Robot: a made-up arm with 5 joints.
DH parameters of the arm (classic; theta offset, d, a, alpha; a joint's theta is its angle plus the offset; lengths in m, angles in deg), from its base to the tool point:
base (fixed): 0 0 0.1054 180
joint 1: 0 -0.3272 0.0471 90
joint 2: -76.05 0 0.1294 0
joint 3: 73.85 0 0.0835 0
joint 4: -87.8 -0.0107 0 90
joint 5: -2.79 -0.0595 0 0
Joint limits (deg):
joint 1: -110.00..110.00
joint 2: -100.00..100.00
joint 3: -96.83..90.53
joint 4: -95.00..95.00
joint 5: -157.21..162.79
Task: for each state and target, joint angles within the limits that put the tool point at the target. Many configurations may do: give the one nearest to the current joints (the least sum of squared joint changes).
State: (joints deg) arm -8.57 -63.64 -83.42 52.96 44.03
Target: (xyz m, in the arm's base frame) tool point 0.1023 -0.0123 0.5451
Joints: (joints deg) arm -18.34 -48.60 -59.97 74.45 44.03
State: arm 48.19 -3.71 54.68 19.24 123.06
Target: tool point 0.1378 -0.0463 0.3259
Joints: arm 44.10 -8.50 82.03 47.46 123.06
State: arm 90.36 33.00 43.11 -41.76 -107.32
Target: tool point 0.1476 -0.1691 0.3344
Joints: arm 72.47 9.05 64.54 -40.16 -107.32
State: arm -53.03 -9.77 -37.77 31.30 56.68
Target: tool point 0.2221 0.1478 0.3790
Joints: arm -54.96 3.05 10.44 55.64 56.68
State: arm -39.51 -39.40 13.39 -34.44 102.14
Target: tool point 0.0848 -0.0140 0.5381
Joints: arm -8.76 -66.06 7.90 -40.32 102.14
